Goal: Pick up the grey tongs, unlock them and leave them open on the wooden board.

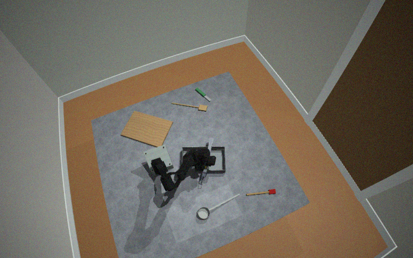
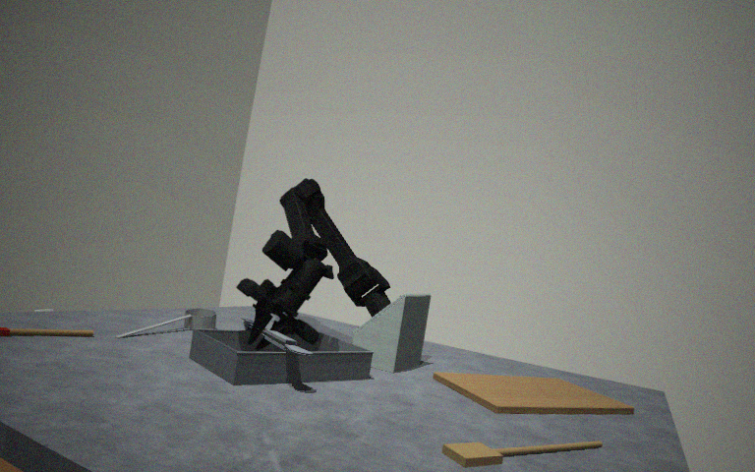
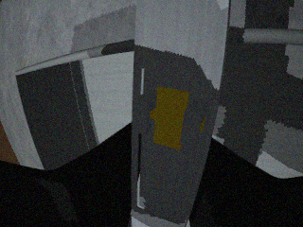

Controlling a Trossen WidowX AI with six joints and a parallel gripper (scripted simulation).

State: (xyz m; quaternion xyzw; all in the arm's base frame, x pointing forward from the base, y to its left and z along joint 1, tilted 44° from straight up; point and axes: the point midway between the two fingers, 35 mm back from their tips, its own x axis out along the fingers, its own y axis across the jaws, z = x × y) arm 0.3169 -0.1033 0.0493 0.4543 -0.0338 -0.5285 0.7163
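Right now my gripper tip is 2 cm past the roasting tin and 6 cm to the right of it. From my gripper tip the other things lie so: yellow lock piece 3 cm behind, 1 cm to the right, 3 cm above; then red-headed spatula 29 cm ahead, 31 cm to the right, 3 cm below; then wooden board 35 cm behind, 48 cm to the left, 2 cm below.
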